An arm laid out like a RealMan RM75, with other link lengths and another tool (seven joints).
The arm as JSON. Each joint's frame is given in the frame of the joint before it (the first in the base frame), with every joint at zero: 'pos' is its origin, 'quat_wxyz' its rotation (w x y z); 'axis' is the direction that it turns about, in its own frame. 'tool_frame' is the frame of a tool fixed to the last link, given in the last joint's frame.
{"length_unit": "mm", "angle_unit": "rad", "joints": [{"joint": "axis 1", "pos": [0.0, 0.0, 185.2], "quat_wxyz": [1.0, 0.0, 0.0, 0.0], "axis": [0.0, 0.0, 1.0]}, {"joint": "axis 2", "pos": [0.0, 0.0, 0.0], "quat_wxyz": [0.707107, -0.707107, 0.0, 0.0], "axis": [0.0, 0.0, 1.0]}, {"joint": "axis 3", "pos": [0.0, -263.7, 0.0], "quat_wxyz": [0.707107, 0.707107, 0.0, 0.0], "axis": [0.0, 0.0, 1.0]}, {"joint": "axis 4", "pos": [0.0, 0.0, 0.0], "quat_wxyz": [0.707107, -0.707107, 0.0, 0.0], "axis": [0.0, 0.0, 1.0]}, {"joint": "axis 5", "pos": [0.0, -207.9, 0.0], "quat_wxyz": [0.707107, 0.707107, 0.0, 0.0], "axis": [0.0, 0.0, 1.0]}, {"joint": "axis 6", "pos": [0.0, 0.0, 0.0], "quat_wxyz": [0.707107, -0.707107, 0.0, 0.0], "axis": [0.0, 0.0, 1.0]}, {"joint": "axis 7", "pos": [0.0, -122.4, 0.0], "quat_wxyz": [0.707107, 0.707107, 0.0, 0.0], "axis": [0.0, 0.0, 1.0]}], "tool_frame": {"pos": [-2.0, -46.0, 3.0], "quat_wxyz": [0.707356, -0.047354, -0.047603, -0.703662]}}
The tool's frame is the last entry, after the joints.
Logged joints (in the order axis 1, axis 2, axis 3, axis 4, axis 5, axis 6, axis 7), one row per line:
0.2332 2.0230 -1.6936 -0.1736 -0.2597 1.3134 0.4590
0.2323 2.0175 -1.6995 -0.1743 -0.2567 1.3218 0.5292
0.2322 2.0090 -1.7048 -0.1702 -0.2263 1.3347 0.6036
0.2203 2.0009 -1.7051 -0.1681 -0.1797 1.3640 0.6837
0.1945 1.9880 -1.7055 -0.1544 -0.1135 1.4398 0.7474
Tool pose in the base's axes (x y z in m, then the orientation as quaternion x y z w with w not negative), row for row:
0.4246 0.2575 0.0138 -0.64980 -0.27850 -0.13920 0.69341
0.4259 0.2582 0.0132 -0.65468 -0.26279 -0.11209 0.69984
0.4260 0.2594 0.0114 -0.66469 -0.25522 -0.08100 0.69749
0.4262 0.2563 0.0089 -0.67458 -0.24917 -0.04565 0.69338
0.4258 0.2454 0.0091 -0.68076 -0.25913 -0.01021 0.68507
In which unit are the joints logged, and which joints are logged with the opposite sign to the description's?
The joints are logged in radians. Opposite sign: axis 5, axis 6.
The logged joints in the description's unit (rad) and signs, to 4 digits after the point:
0.2332 2.0230 -1.6936 -0.1736 0.2597 -1.3134 0.4590
0.2323 2.0175 -1.6995 -0.1743 0.2567 -1.3218 0.5292
0.2322 2.0090 -1.7048 -0.1702 0.2263 -1.3347 0.6036
0.2203 2.0009 -1.7051 -0.1681 0.1797 -1.3640 0.6837
0.1945 1.9880 -1.7055 -0.1544 0.1135 -1.4398 0.7474

